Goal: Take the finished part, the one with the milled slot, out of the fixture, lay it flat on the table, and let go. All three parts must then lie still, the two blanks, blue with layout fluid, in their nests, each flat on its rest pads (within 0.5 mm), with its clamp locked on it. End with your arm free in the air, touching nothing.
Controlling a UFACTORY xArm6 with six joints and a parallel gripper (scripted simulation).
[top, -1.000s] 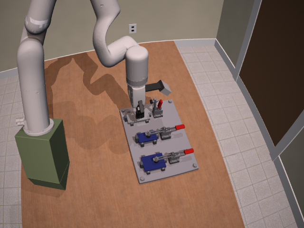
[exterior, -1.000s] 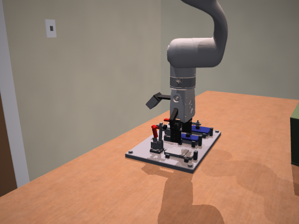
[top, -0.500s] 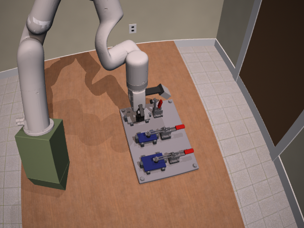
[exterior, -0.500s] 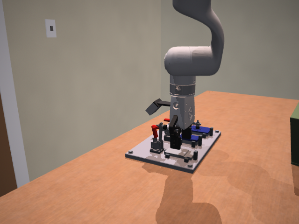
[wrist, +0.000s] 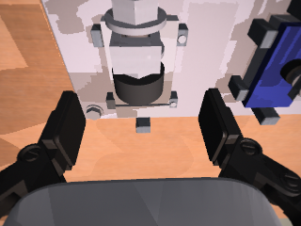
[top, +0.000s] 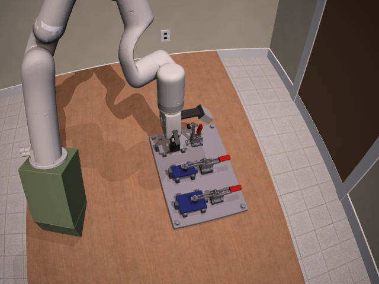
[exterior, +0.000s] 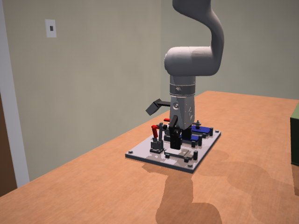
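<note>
The grey finished part is 10 mm behind my hand and 40 mm below it. From my hand the other things lie so: grey fixture plate (60 mm ahead, 110 mm to the right, 60 mm below).
</note>
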